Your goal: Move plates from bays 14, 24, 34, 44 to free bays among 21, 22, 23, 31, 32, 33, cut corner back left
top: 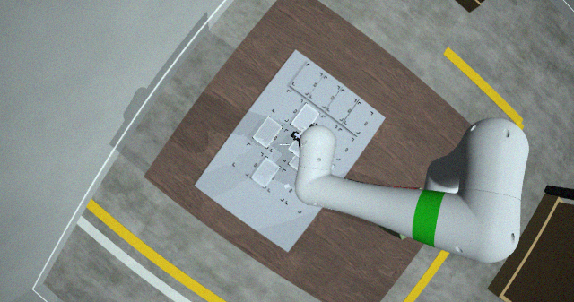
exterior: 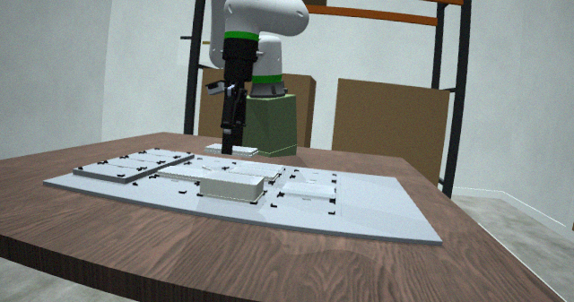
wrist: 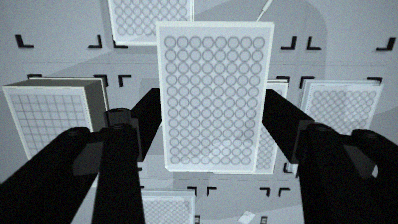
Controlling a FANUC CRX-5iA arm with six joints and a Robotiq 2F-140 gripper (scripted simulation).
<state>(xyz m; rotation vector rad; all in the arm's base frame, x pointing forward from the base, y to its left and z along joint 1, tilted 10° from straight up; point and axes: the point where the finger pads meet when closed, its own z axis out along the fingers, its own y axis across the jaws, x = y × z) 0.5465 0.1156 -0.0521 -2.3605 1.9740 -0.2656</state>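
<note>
The white scrap is 10 cm behind my hand, 20 cm to the left of it and 10 cm below it. Also, from my hand: sealed deep-well block: 15 cm ahead, 8 cm to the left, 8 cm below; then sealed plate: 16 cm behind, 3 cm to the left, 9 cm below; then round thing: 5 cm behind, 3 cm to the right, 10 cm below.
</note>
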